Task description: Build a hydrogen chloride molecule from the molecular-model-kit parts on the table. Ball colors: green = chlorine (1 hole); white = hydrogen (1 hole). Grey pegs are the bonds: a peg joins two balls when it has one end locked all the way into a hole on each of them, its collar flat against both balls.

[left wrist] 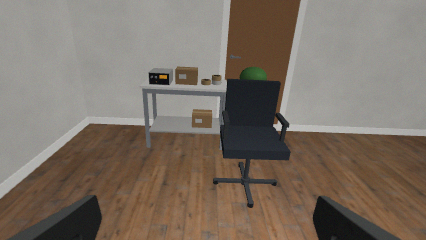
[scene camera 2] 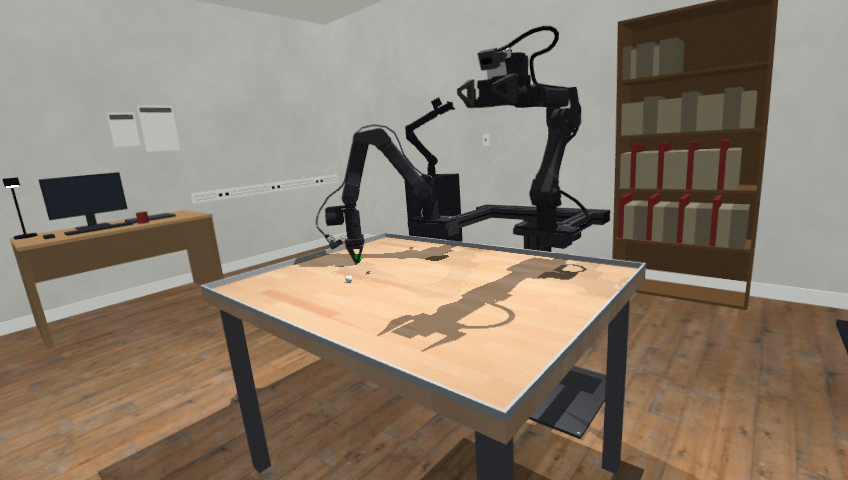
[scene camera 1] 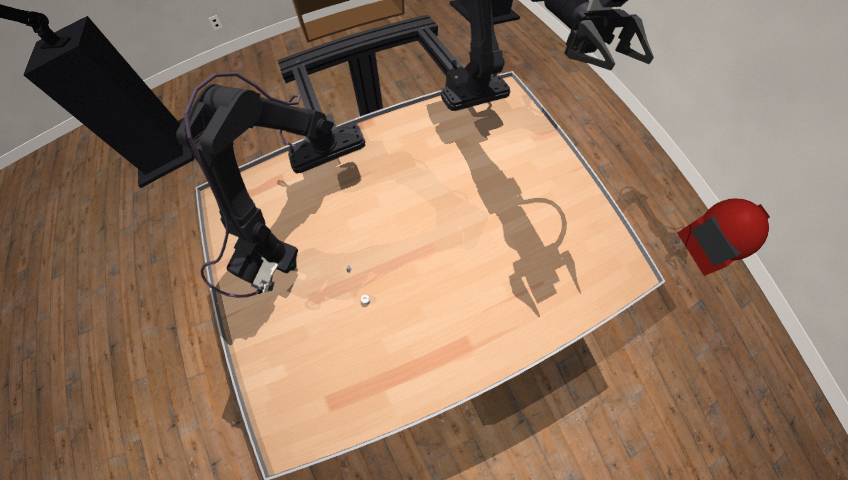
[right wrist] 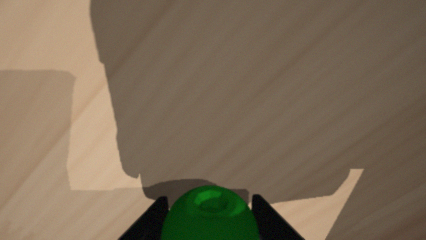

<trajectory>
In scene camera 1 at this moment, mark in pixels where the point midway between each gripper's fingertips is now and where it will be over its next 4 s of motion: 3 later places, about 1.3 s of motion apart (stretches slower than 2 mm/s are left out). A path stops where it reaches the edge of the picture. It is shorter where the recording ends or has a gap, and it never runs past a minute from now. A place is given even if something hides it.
The left gripper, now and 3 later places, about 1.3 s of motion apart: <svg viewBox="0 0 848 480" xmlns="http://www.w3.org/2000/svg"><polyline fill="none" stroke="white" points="633,63 549,186 466,212 451,209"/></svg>
The right gripper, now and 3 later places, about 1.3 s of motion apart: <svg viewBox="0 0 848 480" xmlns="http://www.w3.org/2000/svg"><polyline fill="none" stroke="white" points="289,265 284,274 287,277 363,295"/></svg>
</trajectory>
